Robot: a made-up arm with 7 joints.
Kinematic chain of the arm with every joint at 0, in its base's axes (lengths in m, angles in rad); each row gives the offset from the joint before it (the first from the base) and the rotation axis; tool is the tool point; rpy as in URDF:
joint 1: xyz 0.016 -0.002 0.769 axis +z
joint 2: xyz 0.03 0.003 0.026 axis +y
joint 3: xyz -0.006 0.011 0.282 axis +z
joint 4: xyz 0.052 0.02 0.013 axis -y
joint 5: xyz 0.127 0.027 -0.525 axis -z
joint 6: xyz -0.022 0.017 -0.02 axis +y
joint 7: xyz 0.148 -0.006 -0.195 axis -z
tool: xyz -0.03 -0.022 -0.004 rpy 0 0 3.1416
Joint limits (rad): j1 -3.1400..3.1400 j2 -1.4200..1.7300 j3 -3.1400..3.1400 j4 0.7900..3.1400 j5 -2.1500..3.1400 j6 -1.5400..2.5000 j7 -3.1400..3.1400
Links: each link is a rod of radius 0.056 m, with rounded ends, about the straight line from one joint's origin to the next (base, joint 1, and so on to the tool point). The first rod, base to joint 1, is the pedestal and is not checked.
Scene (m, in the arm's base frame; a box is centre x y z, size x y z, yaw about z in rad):
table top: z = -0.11
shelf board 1: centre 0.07 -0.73 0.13 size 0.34 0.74 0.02 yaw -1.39
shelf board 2: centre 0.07 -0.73 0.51 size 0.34 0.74 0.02 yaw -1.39
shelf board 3: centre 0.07 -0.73 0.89 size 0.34 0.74 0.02 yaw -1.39
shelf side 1: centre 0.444 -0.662 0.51 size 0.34 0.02 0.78 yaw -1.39
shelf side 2: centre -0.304 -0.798 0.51 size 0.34 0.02 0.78 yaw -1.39
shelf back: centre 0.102 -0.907 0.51 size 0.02 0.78 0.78 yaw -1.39
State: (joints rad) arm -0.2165 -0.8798 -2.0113 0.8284 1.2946 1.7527 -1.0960
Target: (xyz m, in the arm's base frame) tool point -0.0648 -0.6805 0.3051
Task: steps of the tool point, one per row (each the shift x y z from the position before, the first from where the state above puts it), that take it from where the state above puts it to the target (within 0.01 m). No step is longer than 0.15 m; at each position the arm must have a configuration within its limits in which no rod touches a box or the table.
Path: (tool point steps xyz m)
1: -0.1147 0.0304 -0.0175
2: -0.1070 0.0531 -0.0141
3: -0.0945 0.0757 -0.0115
4: 0.0585 -0.0322 -0.1207
5: 0.0715 0.0027 -0.1265
6: 0.0697 0.0429 -0.1228
7: 0.0130 -0.1163 -0.0075
8: 0.0281 -0.1088 0.0075

